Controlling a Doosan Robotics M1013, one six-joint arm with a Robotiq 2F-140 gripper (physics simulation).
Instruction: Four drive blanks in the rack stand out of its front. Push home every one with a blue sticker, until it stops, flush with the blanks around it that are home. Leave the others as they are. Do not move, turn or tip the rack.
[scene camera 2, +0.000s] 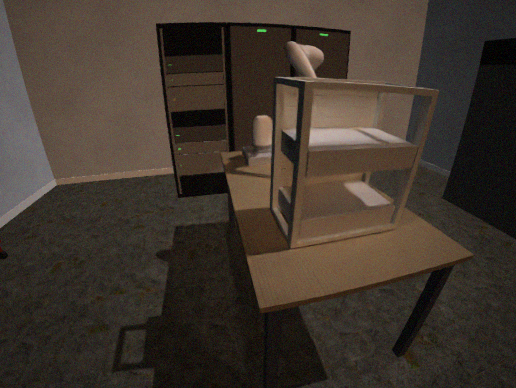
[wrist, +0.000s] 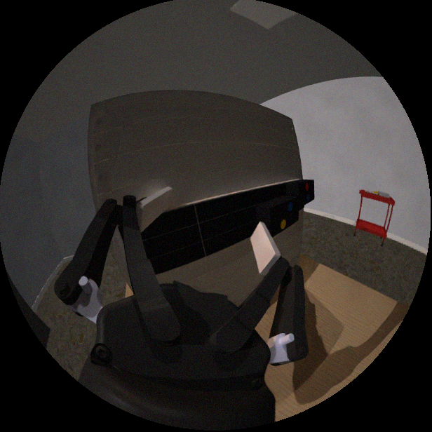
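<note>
The rack (scene camera 2: 350, 85) (wrist: 195, 125) stands upright on the table. In the wrist view, its dark blank row slants across the front, with flush-looking blanks (wrist: 175, 235) at left and middle. Near the right end, blanks stand out: one with a blue sticker (wrist: 290, 206), one below it with a yellow sticker (wrist: 283, 224), and, farther right, one with a red sticker (wrist: 307, 187) above one with a blue sticker (wrist: 308, 198). My gripper (wrist: 213, 214) is open and empty in front of the row; its right fingertip appears just left of and below the yellow-stickered blank. Exact gaps are unclear. The gripper does not show in scene camera 2.
The wooden table (scene camera 2: 350, 270) (wrist: 345, 295) extends around the rack. The robot's pale arm (scene camera 2: 304, 59) rises behind the rack, its base (scene camera 2: 257, 156) farther back on the table. Dark cabinets (scene camera 2: 260, 90) stand by the wall. A red cart (wrist: 376, 198) stands off to the right.
</note>
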